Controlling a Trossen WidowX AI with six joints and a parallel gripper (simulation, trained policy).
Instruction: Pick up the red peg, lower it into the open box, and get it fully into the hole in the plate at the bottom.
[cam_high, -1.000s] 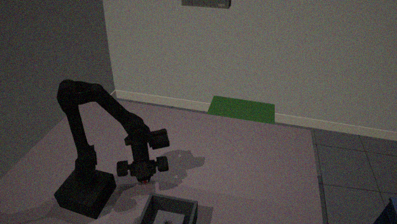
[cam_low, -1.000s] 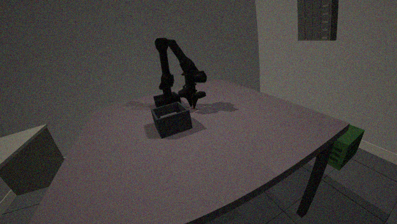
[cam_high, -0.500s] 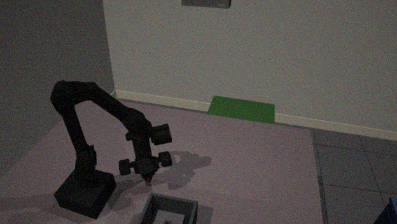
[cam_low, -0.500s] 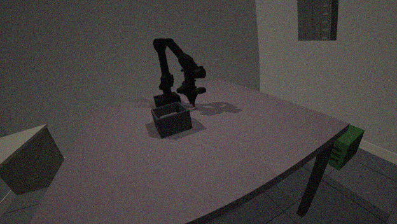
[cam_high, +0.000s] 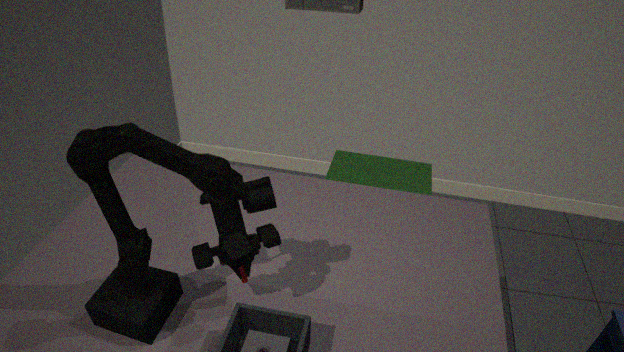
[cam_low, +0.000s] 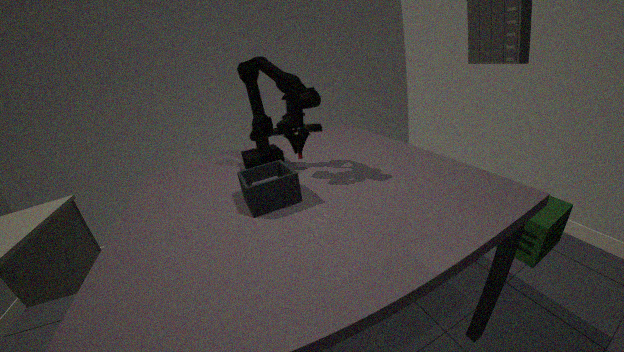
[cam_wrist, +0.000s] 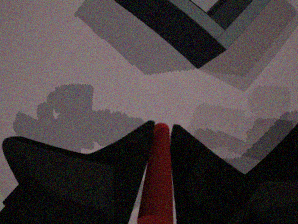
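The dark box lies 14 cm to the right of my gripper tip, 10 cm ahead of it and 7 cm below it. Round my gripper tip: red peg (2 cm above, 1 cm to the left, 1 cm behind).
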